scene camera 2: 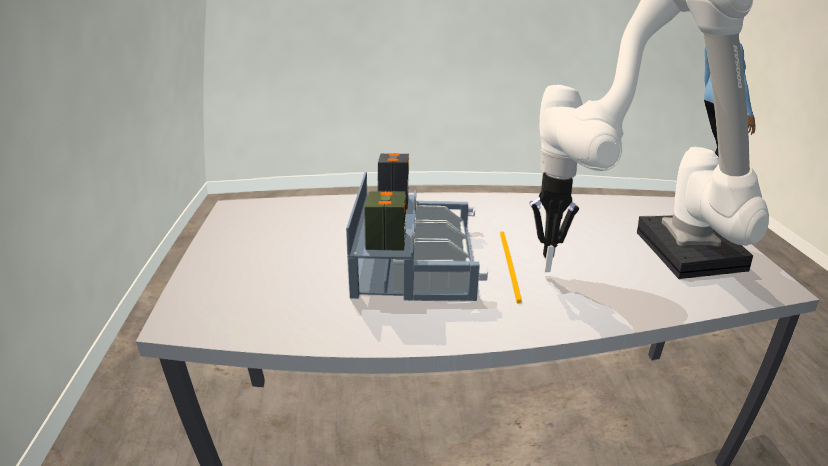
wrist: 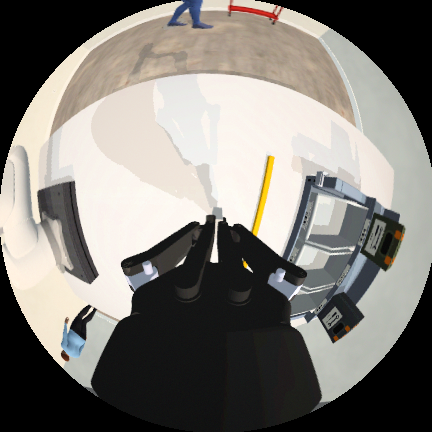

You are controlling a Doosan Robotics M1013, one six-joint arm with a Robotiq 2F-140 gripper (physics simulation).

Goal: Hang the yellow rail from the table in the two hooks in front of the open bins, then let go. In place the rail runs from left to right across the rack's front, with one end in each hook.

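Places are measured from the arm's base along level axes (x ahead, y left, z up), in millimetres.
Pixels of known places: gripper, fingertip midpoint: [scene camera 2: 546, 269] [wrist: 216, 214]; arm's base at its link origin: [scene camera 2: 691, 233] [wrist: 55, 238].
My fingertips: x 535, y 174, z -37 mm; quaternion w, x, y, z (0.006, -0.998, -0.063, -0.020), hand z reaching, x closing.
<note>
For each thing: its middle in the pictures, then the offset to it from my fingertips. "spot": a spot on its surface instead. Level surfaces: height alone.
- yellow rail at the middle of its body: [wrist: 249, 246] [scene camera 2: 510, 263] 84 mm ahead, 63 mm right, 15 mm down
- table at its surface level: 20 mm down
- rack at the middle of its body: [scene camera 2: 419, 230] [wrist: 335, 269] 303 mm ahead, 70 mm right, 61 mm up
- far hook at a spot on its surface: [scene camera 2: 471, 211] spot: 174 mm ahead, 267 mm right, 38 mm up
- green case at the middle of its body: [scene camera 2: 385, 219] [wrist: 384, 240] 369 mm ahead, 43 mm left, 130 mm up
- black case at the middle of its body: [scene camera 2: 393, 180] [wrist: 339, 316] 373 mm ahead, 188 mm right, 143 mm up
The yellow rail [scene camera 2: 511, 266] [wrist: 263, 195] lies on the table [scene camera 2: 260, 260], between the rack [scene camera 2: 409, 280] [wrist: 301, 220] and my gripper, apart from both. My gripper [scene camera 2: 549, 261] [wrist: 216, 214] is shut with nothing between its fingers. It points down, its tips low over the table, on the robot-base side of the rail. The near hook [scene camera 2: 483, 276] [wrist: 320, 178] and the far hook [scene camera 2: 471, 211] stick out from the rack's front and hold no rail. The far hook is hidden in the wrist view. The fingers hide part of the rail there.
The open bins [scene camera 2: 440, 250] [wrist: 327, 220] sit behind the hooks. A green case [scene camera 2: 384, 225] [wrist: 385, 242] and a black case [scene camera 2: 392, 173] [wrist: 341, 317] stand on the rack's upper rear part. The robot's dark base plate [scene camera 2: 715, 266] [wrist: 70, 230] is on the gripper's other side.
</note>
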